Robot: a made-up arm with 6 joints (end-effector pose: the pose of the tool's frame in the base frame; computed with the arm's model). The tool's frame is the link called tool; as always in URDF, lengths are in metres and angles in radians.
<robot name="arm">
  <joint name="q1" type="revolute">
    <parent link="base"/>
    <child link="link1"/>
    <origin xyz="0 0 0.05" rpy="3.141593 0 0"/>
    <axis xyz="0 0 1"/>
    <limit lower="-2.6" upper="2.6"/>
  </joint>
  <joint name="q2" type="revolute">
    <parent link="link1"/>
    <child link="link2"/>
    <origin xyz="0.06 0.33 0.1" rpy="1.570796 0 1.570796"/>
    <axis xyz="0 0 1"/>
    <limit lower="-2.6" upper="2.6"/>
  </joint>
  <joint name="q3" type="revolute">
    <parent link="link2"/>
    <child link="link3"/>
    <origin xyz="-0.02 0.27 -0.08" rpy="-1.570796 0 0"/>
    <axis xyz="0 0 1"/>
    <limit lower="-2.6" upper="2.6"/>
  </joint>
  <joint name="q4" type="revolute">
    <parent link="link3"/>
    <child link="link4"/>
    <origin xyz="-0.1 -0.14 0.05" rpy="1.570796 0 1.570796"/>
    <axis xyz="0 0 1"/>
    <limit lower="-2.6" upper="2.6"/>
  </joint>
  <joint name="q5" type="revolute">
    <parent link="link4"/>
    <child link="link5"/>
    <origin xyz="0 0.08 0.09" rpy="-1.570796 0 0"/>
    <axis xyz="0 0 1"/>
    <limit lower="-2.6" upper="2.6"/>
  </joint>
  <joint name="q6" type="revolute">
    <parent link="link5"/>
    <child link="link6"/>
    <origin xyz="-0.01 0.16 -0.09" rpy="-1.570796 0 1.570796"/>
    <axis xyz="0 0 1"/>
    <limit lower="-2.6" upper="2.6"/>
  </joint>
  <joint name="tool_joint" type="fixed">
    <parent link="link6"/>
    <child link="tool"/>
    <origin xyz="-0.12 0.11 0.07" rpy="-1.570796 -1.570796 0"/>
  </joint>
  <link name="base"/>
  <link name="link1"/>
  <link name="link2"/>
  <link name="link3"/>
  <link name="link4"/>
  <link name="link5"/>
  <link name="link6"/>
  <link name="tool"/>
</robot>
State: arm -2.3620 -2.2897 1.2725 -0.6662 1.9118 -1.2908
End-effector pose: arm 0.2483 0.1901 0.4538 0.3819 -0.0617 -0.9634
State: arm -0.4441 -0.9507 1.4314 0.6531 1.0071 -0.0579
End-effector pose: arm 0.1976 -0.4959 -0.0577 -0.1638 -1.7714 -1.5088
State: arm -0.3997 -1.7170 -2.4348 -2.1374 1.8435 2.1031
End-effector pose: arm 0.3270 -0.5796 -0.0732 -1.6461 0.3794 1.2275
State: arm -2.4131 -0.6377 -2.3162 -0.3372 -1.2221 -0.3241
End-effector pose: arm 0.4065 0.1540 -0.2078 0.5474 -0.2359 -0.2717
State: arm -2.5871 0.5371 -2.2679 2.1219 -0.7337 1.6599
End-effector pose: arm 0.2654 -0.0510 -0.1923 -0.7260 -0.4608 0.6284
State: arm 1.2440 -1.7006 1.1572 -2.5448 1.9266 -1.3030
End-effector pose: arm -0.8628 -0.1586 0.1226 -1.0494 -1.5981 0.3964
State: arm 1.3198 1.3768 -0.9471 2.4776 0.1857 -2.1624
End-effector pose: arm -0.0890 0.2547 0.0951 -0.8842 0.5425 2.7096
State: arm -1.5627 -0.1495 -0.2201 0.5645 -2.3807 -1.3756
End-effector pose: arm 0.4926 -0.1276 -0.3442 -0.4871 1.7265 -1.2136
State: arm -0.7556 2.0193 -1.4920 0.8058 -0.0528 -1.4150
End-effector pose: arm -0.0446 -0.3562 0.1338 1.4281 -0.8774 -0.3502
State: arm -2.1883 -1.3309 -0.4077 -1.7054 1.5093 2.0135
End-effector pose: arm 0.6152 0.4205 -0.1045 0.3647 -1.1780 1.0541
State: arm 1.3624 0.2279 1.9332 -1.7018 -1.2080 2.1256
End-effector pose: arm -0.2841 -0.1634 -0.2596 -1.3572 1.7073 -0.4523
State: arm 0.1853 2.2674 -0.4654 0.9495 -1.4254 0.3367
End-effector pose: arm -0.0270 -0.2050 0.2321 0.9539 -2.2340 0.1168
